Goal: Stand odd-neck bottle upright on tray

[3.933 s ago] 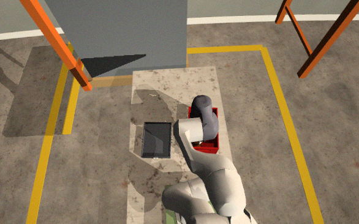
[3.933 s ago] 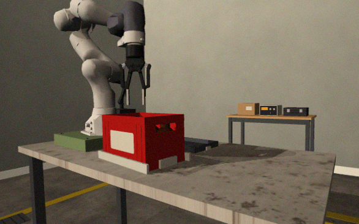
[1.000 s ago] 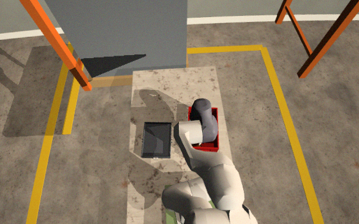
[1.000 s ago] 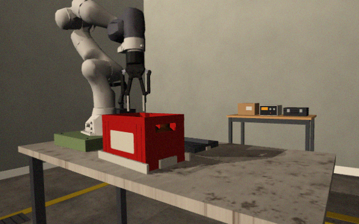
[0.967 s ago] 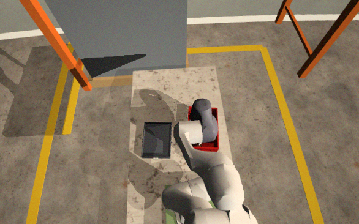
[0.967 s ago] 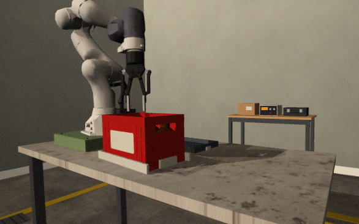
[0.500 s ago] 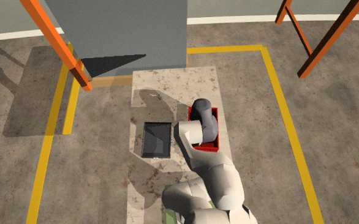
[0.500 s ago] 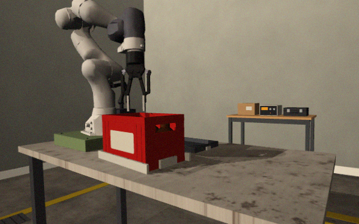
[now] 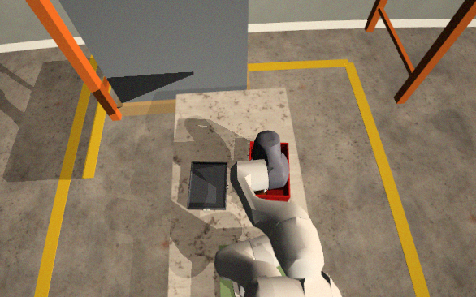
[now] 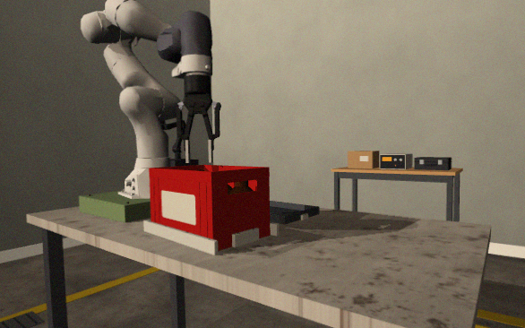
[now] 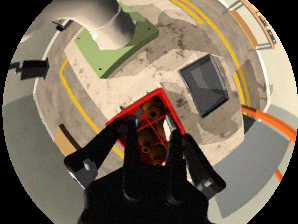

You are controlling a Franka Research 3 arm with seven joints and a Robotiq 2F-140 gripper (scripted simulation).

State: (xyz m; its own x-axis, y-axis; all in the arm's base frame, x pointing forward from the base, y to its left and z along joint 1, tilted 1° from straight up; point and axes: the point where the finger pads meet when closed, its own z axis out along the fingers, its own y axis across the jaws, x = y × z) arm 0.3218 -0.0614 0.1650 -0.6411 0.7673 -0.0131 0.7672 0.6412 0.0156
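The red crate lies 130 mm below my hand, 80 mm ahead of it and 50 mm to the right of it. Also, from my hand: dark tray (250 mm to the left, 200 mm below, 70 mm ahead); then brown bottle (130 mm below, 90 mm to the right, 80 mm ahead).
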